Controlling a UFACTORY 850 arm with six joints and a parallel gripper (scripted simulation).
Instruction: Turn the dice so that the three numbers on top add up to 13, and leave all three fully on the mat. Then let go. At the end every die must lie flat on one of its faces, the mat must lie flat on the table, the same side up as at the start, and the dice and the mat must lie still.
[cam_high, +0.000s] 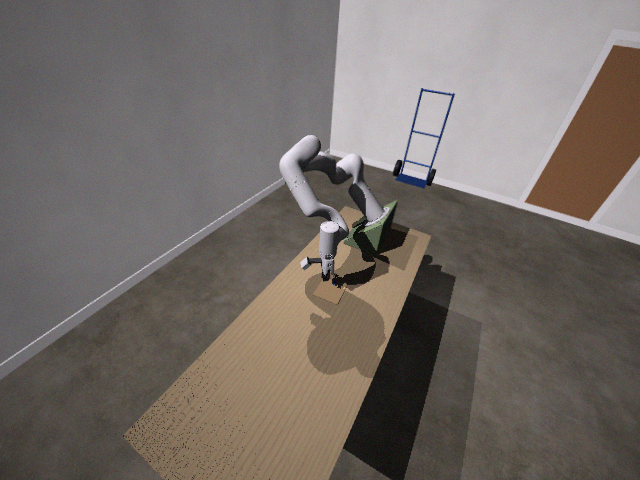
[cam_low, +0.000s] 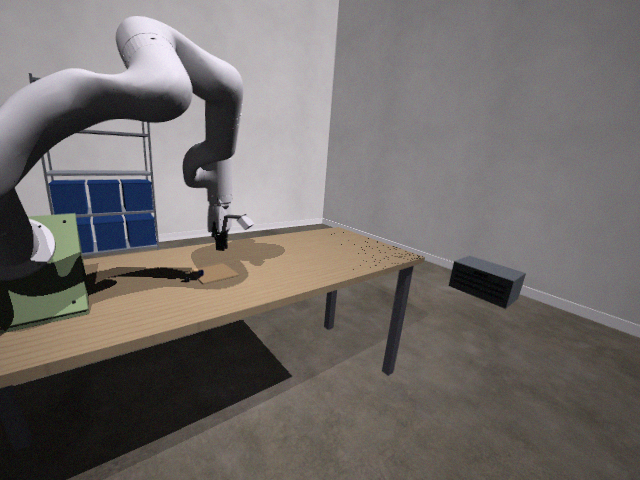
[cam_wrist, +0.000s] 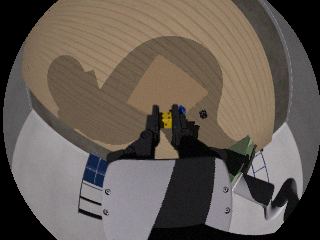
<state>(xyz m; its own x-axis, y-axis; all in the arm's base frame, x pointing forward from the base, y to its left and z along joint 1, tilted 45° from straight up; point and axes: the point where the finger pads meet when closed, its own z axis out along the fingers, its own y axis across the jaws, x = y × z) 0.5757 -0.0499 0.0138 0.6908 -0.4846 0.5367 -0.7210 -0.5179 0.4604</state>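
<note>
Right now my hand is 30 mm past the tan mat, 20 mm to the right of it and 120 mm above it. Also, from my hand: black die 130 mm behind, 110 mm below; then blue die 70 mm behind, 30 mm to the left, 110 mm below; then yellow die 10 mm to the left, 10 mm below.
</note>
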